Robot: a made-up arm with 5 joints.
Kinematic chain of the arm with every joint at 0, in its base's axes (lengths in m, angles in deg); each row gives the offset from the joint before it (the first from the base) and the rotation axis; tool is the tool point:
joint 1: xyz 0 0 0.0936 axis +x
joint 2: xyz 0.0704 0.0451 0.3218 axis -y
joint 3: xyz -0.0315 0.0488 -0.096 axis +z
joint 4: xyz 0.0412 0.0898 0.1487 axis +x
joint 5: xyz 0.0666 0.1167 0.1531 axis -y
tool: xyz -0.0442 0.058 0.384
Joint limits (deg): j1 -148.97..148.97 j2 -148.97..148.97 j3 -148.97..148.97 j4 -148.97..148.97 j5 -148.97..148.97
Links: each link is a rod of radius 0.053 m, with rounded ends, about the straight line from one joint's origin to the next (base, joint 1, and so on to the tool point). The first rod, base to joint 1, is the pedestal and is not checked.
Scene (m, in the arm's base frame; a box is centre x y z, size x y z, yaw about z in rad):
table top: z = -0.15
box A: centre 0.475 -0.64 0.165 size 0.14 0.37 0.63 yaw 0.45
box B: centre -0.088 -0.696 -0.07 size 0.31 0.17 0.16 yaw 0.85
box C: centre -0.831 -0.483 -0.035 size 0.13 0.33 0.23 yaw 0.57
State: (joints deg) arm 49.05 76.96 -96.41 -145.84 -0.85
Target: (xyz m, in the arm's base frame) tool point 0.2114 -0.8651 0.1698
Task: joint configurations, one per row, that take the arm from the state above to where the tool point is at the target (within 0.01 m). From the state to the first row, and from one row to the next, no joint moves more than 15 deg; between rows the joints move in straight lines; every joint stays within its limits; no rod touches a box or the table.
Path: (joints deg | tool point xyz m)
1: 35.98 91.36 -84.64 -137.16 0.18 | 0.5230 -0.3211 0.6419
2: 22.91 105.76 -72.86 -128.48 1.21 | 0.3724 -0.1608 0.8824
3: 9.85 120.17 -61.09 -119.79 2.24 | 0.1841 0.1275 0.9804
4: -3.22 134.57 -49.32 -111.11 3.26 | 0.0095 0.4495 0.8844
5: -16.29 148.97 -37.54 -102.43 4.29 | -0.1054 0.7014 0.6168
6: -3.16 143.07 -46.70 -103.53 2.29 | -0.1164 0.4906 0.8330
7: 9.97 137.18 -55.87 -104.64 0.28 | -0.1037 0.2113 0.9701
8: 23.10 131.28 -65.03 -105.74 -1.73 | -0.0685 -0.1025 1.0026
9: 36.23 125.39 -74.19 -106.84 -3.73 | -0.0141 -0.4078 0.9206
10: 49.36 119.49 -83.35 -107.94 -5.74 | 0.0549 -0.6596 0.7335
11: 62.49 113.59 -92.51 -109.05 -7.75 | 0.1325 -0.8199 0.4692
12: 75.62 107.70 -101.67 -110.15 -9.76 | 0.2114 -0.8651 0.1697

